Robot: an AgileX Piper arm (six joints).
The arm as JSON. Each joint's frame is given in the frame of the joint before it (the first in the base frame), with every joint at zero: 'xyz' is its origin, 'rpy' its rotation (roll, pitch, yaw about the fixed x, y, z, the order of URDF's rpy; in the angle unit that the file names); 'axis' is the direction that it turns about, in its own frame. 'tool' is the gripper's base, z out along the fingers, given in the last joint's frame.
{
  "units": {
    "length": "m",
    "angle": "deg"
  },
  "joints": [
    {
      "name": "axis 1",
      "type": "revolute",
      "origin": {
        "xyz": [
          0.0,
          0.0,
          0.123
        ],
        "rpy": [
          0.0,
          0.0,
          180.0
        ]
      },
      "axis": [
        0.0,
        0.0,
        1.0
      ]
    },
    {
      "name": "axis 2",
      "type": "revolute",
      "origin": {
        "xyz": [
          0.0,
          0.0,
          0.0
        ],
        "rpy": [
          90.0,
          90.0,
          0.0
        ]
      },
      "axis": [
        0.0,
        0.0,
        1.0
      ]
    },
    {
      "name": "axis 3",
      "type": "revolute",
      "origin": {
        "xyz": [
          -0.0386,
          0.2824,
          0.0
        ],
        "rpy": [
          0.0,
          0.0,
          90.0
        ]
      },
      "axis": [
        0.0,
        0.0,
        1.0
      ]
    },
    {
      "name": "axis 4",
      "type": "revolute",
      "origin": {
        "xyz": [
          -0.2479,
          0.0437,
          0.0
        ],
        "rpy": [
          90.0,
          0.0,
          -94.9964
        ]
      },
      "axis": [
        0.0,
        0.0,
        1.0
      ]
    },
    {
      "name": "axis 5",
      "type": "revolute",
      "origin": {
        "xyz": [
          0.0,
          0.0,
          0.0
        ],
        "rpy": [
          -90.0,
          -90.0,
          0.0
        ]
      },
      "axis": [
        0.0,
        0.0,
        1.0
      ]
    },
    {
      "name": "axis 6",
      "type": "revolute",
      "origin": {
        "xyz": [
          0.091,
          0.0,
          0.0
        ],
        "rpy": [
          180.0,
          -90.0,
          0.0
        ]
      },
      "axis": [
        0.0,
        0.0,
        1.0
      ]
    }
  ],
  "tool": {
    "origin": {
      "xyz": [
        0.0,
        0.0,
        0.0
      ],
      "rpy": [
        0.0,
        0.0,
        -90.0
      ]
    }
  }
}
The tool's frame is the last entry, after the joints.
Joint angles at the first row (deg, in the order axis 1, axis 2, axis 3, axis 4, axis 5, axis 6):
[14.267, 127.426, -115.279, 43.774, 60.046, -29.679]
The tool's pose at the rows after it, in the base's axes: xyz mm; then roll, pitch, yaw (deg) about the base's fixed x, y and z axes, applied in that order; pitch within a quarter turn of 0, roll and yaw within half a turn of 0:
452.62, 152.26, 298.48, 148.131, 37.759, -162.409
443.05, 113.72, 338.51, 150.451, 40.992, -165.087
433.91, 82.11, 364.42, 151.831, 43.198, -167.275
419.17, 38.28, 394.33, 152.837, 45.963, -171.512
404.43, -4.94, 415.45, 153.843, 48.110, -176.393
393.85, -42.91, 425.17, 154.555, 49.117, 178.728
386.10, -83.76, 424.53, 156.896, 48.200, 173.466
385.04, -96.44, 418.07, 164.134, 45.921, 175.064
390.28, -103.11, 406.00, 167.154, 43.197, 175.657
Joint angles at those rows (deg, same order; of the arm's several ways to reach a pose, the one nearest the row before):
[12.318, 121.581, -115.277, 40.967, 61.019, -27.905]
[8.021, 116.310, -115.278, 38.961, 62.566, -26.701]
[4.125, 112.815, -115.336, 38.274, 64.058, -26.585]
[-1.776, 108.634, -115.340, 38.158, 65.720, -26.526]
[-8.022, 105.539, -115.338, 38.045, 66.808, -26.528]
[-13.694, 104.049, -115.334, 37.873, 67.321, -26.529]
[-19.309, 103.819, -115.336, 35.352, 67.438, -25.268]
[-19.882, 104.049, -115.337, 28.648, 67.323, -23.434]
[-19.882, 105.423, -115.334, 25.153, 67.608, -22.404]

